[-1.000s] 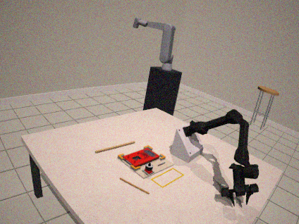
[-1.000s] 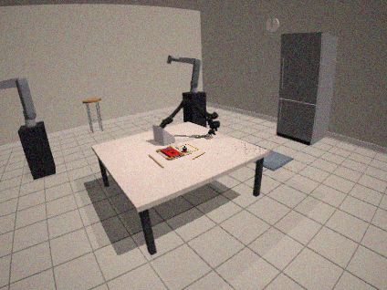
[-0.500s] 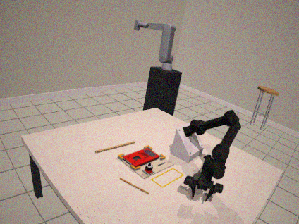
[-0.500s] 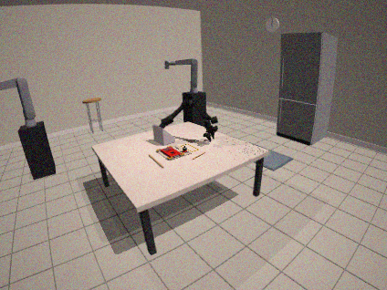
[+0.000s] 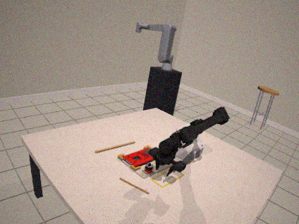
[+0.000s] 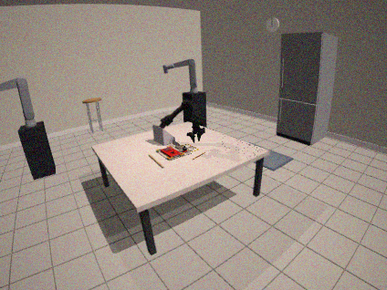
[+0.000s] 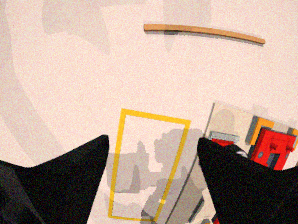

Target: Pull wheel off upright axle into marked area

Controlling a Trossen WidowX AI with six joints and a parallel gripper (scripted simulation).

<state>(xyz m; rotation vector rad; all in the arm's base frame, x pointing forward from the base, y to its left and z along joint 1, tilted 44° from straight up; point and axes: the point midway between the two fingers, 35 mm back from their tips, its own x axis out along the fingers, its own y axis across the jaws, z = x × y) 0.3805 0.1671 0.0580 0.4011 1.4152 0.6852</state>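
The hub lies 110 mm to the right of my gripper tip, 40 mm below it and 30 mm behind it.
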